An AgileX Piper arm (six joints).
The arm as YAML. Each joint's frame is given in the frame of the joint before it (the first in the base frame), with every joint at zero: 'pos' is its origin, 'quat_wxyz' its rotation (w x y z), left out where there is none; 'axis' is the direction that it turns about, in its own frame. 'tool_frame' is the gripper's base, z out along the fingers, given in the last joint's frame.
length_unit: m
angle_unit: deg
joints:
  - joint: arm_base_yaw
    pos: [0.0, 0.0, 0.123]
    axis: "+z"
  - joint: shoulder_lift
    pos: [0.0, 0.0, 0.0]
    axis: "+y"
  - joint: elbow
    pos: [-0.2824, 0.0, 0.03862]
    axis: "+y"
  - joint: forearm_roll
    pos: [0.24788, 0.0, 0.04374]
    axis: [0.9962, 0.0, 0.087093]
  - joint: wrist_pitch
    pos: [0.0, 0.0, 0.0]
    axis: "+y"
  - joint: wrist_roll
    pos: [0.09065, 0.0, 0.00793]
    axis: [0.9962, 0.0, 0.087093]
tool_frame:
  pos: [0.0, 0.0, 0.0]
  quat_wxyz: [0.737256, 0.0, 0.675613, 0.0]
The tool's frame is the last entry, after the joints.
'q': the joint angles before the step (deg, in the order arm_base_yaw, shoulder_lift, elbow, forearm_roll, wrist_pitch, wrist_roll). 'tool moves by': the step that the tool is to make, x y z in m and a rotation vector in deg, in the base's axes. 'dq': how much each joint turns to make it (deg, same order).
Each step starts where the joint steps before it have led.
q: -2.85 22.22 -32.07 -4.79 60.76 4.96
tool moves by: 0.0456 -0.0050 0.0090 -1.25 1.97 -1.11
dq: 0.04 12.69 -3.28 -2.63 -7.37 2.01
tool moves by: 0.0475 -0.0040 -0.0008 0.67 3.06 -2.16
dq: -0.04 12.71 -3.80 -1.94 -5.45 3.81
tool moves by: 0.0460 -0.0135 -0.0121 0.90 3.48 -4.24
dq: -3.27 12.37 -3.74 -0.95 -4.87 2.43
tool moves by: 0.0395 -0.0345 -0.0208 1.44 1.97 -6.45
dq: -7.84 11.73 -3.59 1.38 -6.14 -0.96
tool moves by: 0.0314 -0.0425 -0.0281 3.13 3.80 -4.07
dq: -7.95 12.01 -5.07 5.70 -2.80 -6.88
